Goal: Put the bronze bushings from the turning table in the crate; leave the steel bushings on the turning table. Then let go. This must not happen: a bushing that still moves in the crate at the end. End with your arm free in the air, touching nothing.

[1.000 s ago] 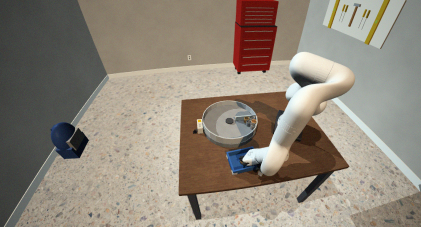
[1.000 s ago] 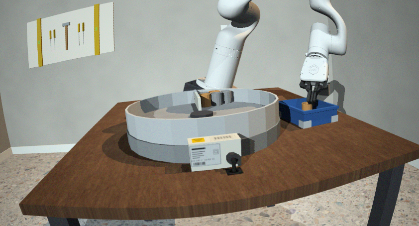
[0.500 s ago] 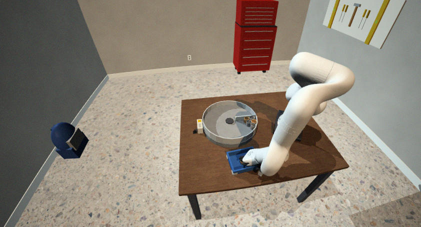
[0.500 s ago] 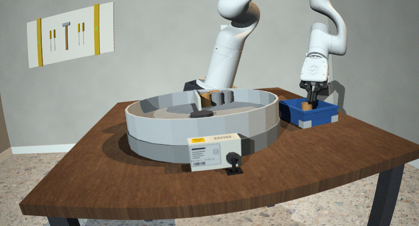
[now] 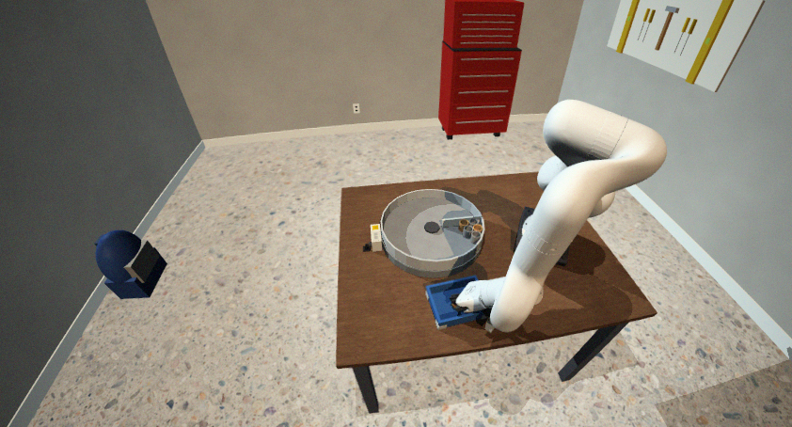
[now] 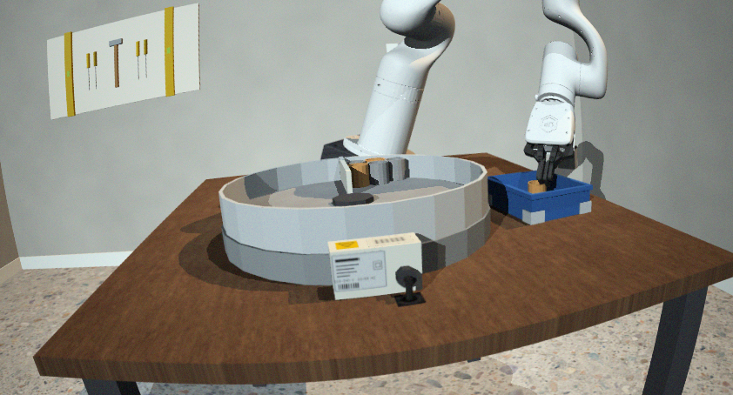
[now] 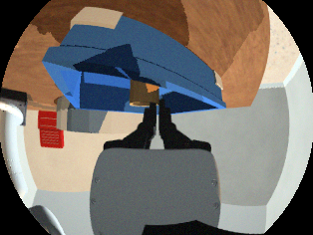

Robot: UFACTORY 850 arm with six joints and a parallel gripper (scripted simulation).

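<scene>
My gripper is now 10 mm past the blue crate, 10 mm to the left of it and 40 mm above it. Round my hand: grey turning table: 350 mm to the right, 10 mm below.
</scene>
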